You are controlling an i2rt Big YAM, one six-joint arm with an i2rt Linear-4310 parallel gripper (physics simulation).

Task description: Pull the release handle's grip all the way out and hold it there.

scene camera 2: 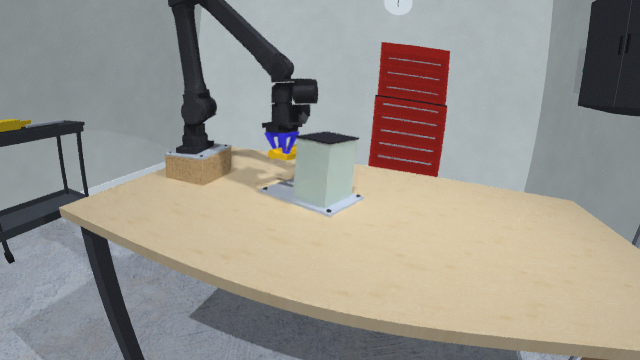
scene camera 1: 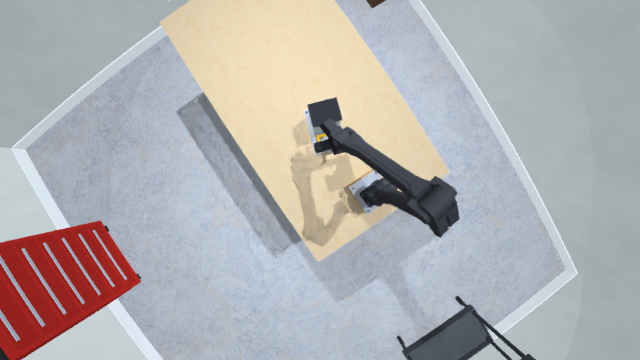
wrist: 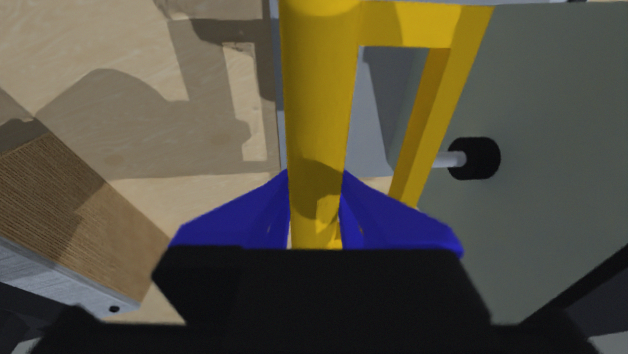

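Note:
The release handle's yellow grip (scene camera 1: 321,137) (scene camera 2: 281,154) (wrist: 322,100) is a round bar joined to a yellow frame, on the arm's side of a pale green housing (scene camera 2: 326,172) (wrist: 560,100) with a black top. In the wrist view a thin grey rod (wrist: 447,159) runs from a black collar on the housing to the frame; a short stretch of it shows. My gripper (scene camera 2: 283,150) (wrist: 314,177) points down, and its blue fingers are shut on the grip, one on each side of the bar. In scene camera 1 the arm hides the fingers.
The housing stands on a grey base plate (scene camera 2: 345,204) on the wooden table (scene camera 1: 260,60) (scene camera 2: 425,260). The arm's own base sits on a wooden block (scene camera 2: 200,170) (wrist: 75,215) close by. A red tool cabinet (scene camera 1: 65,285) (scene camera 2: 407,135) and a dark cart (scene camera 1: 450,335) (scene camera 2: 40,132) stand off the table.

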